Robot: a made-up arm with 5 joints.
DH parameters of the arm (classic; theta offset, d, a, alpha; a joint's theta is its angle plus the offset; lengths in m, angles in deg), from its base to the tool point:
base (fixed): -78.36 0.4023 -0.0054 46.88
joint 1: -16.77 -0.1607 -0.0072 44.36
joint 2: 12.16 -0.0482 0.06 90
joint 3: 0 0.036 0.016 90
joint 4: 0 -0.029 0.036 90
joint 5: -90 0.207 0.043 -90
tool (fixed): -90 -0.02 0 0
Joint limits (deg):
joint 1: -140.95..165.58
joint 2: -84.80..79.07
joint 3: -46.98..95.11
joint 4: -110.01..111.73
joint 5: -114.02..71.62
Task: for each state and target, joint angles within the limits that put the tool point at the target. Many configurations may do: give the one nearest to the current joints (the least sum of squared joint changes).
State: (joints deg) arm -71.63 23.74 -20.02 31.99 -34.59
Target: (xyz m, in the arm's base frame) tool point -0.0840 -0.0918 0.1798
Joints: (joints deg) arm -91.32 3.10 -16.67 48.72 -30.95
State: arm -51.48 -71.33 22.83 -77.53 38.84
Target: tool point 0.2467 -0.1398 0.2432
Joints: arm -67.83 -75.91 74.69 -86.90 42.42
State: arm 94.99 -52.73 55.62 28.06 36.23
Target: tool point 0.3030 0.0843 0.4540
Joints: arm 131.05 -52.07 4.04 39.90 44.00
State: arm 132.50 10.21 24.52 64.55 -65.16
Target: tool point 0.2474 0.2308 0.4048
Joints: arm 146.93 -28.38 -2.62 70.27 -73.92
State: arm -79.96 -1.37 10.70 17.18 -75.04
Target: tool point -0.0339 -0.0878 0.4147
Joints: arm -73.37 44.84 35.83 57.67 -57.95
